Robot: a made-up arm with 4 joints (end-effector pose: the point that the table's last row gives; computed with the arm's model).
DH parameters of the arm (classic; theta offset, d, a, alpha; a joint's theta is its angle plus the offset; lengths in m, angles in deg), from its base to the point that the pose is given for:
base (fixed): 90 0.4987 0.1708 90
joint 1: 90 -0.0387 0.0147 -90
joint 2: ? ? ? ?
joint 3: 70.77 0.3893 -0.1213 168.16
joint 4: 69.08 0 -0.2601 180
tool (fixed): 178.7 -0.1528 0 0
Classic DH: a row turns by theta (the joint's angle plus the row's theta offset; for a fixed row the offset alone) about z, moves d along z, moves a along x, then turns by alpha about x.
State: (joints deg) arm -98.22 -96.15 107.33 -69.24
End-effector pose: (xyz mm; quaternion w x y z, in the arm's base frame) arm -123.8 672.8 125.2 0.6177 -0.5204 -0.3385 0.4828
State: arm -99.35 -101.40 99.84 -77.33
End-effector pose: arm -79.5 677.9 128.2 0.6237 -0.5410 -0.3193 0.4652
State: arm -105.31 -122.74 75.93 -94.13
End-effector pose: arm 108.5 636.7 166.4 0.6577 -0.6183 -0.2833 0.3237
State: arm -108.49 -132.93 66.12 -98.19
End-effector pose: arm 186.9 591.7 197.5 0.6608 -0.6548 -0.2819 0.2349
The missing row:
joint 2: 78.83 -0.2951 0.1037 -86.05
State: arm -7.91 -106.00 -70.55 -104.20
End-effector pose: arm -372.6 257.8 413.9 0.2475 0.4644 -0.2648 -0.8081
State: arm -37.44 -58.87 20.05 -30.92
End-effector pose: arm -205.4 95.1 475.4 0.4786 0.6795 -0.4752 -0.2890
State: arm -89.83 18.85 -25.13 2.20
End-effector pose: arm 174.3 24.6 216.0 0.6758 0.6832 0.2692 -0.0634
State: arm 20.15 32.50 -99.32 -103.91
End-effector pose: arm 315.5 481.9 467.2 0.2335 -0.9625 0.0571 -0.1255
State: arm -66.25 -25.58 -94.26 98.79
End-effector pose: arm -361.7 246.5 262.4 0.3341 -0.1192 -0.8310 0.4284
